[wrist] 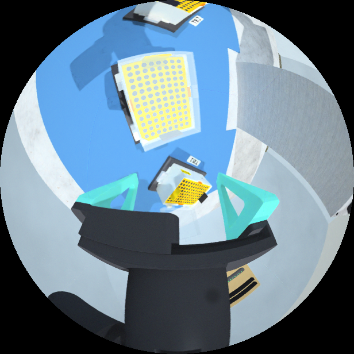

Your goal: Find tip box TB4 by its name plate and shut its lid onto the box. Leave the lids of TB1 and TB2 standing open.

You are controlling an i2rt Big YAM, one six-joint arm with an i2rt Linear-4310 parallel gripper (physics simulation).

Scene:
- my gripper: 177,177
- clear lid: 161,89
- clear lid: 188,224

